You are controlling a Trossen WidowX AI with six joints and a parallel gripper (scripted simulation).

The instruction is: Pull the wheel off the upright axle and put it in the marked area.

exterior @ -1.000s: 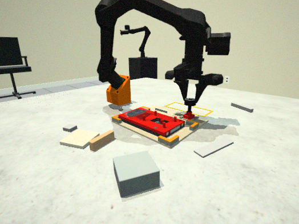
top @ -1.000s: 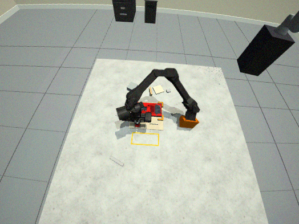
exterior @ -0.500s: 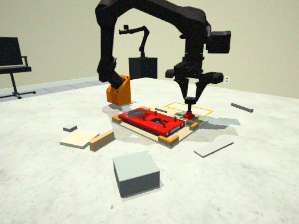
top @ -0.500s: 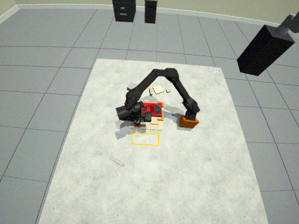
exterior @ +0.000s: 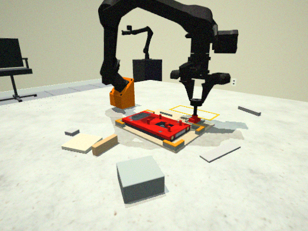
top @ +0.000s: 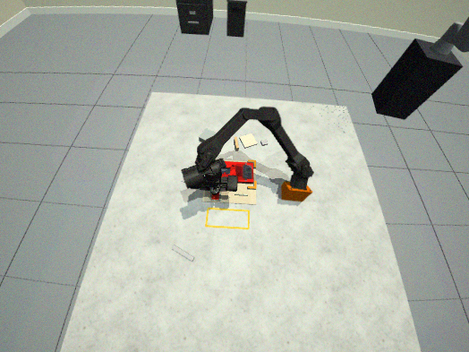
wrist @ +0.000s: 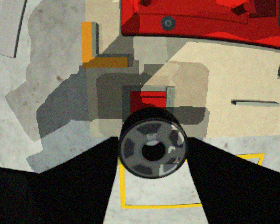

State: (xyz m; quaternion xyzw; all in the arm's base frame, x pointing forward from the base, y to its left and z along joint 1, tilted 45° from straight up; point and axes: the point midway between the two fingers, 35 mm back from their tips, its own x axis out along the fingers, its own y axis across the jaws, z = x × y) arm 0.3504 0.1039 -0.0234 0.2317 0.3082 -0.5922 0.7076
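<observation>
My gripper tip is right at the black wheel. Round my gripper tip: wooden bar (310 mm to the right, 60 mm below, 40 mm behind); then grey block (310 mm to the right, 120 mm ahead, 60 mm below); then cream tile (350 mm to the right, 90 mm behind, 70 mm below).
</observation>
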